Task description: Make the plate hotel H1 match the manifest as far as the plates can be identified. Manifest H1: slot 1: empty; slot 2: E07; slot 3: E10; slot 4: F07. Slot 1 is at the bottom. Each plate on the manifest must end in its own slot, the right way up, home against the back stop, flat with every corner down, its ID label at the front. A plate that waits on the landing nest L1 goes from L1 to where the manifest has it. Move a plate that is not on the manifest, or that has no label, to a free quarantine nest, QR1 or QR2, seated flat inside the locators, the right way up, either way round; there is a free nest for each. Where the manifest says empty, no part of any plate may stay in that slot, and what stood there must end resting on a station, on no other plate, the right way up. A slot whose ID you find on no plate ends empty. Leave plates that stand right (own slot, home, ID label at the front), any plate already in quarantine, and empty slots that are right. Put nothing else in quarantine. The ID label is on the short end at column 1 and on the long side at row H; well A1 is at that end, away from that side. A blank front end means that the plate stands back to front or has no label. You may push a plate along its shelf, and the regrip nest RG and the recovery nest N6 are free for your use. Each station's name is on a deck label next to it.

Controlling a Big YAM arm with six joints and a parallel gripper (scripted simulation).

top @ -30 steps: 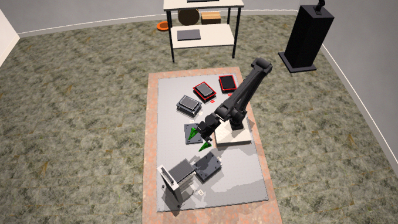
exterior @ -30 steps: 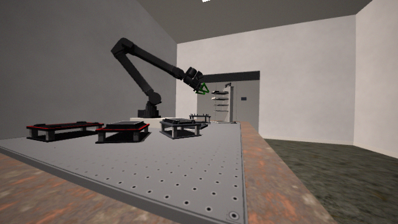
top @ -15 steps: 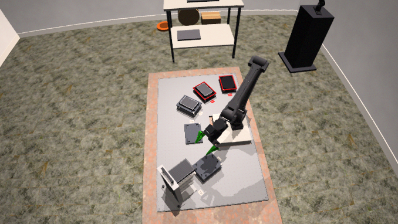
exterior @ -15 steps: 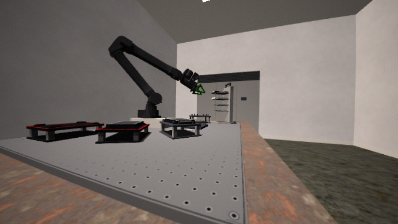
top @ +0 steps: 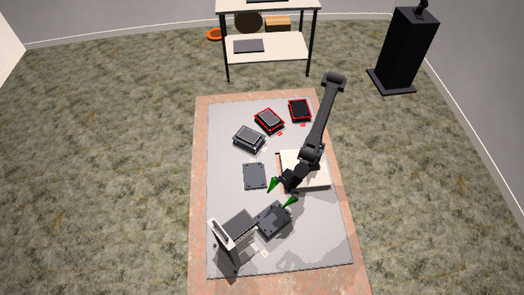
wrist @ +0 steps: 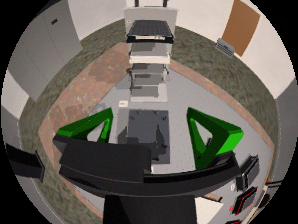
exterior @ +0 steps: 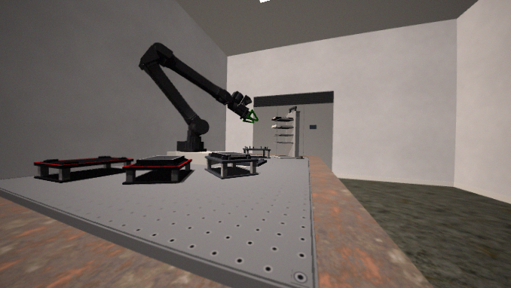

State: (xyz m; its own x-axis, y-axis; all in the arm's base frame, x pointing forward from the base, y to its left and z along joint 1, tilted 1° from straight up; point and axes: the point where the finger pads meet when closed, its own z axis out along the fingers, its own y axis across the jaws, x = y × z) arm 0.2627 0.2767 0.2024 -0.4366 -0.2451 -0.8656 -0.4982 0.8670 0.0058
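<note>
My gripper is now 170 mm short of the white plate, 100 mm to the right of it and 30 mm above it. Round my hand: plate hotel H1: 240 mm ahead, 140 mm to the left, 90 mm below; then N6 deck label: 50 mm ahead, 380 mm to the right, 250 mm below; then H1 deck label: 80 mm ahead, 160 mm to the left, 250 mm below.
</note>
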